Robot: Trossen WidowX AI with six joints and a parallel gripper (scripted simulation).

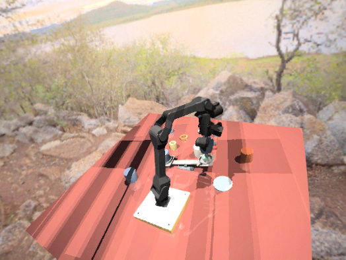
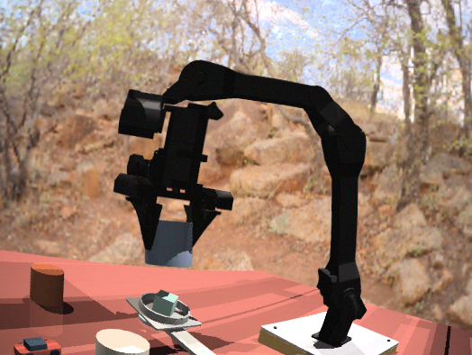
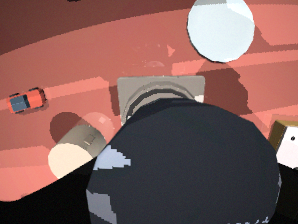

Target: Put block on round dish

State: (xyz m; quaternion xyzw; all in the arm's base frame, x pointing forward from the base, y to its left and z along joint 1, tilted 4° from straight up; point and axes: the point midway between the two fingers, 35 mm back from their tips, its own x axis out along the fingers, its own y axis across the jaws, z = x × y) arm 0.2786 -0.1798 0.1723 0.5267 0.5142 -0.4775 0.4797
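Now: gripper tip 1 cm to the right of the green block and 8 cm above it. The rest, counted from my gripper tip: white round dish 9 cm behind, 10 cm to the right, 17 cm below; then balance 14 cm to the left, 13 cm below; then cream cylinder 11 cm ahead, 7 cm to the left, 13 cm below.
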